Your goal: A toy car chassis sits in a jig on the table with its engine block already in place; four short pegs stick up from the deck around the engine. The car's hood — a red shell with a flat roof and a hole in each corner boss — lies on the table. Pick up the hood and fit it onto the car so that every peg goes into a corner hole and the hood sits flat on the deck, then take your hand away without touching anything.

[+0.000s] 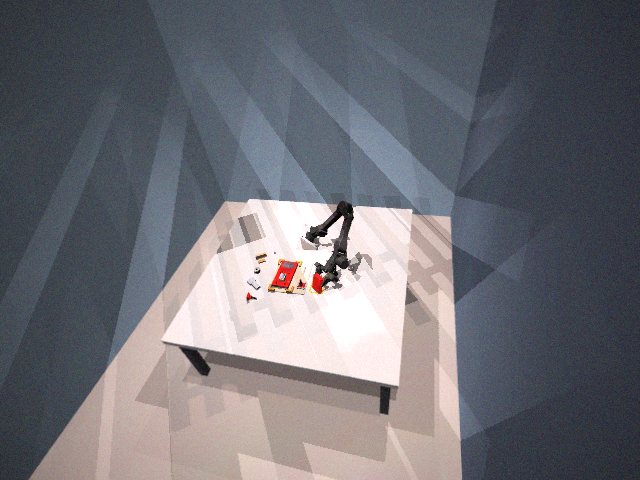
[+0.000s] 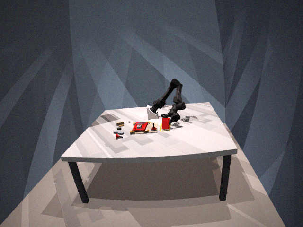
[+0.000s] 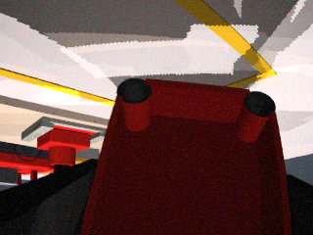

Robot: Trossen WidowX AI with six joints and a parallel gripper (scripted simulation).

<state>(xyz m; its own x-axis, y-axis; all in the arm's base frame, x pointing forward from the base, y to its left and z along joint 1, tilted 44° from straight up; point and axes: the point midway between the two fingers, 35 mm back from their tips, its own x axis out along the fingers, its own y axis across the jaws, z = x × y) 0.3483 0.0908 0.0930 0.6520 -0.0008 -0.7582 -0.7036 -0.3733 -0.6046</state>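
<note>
Now: gripper tip 10 mm below the red hood. Round my gripper tip: tan piece 240 mm behind, 430 mm to the right, 30 mm below; jig 70 mm behind, 200 mm to the right, 40 mm below.
</note>
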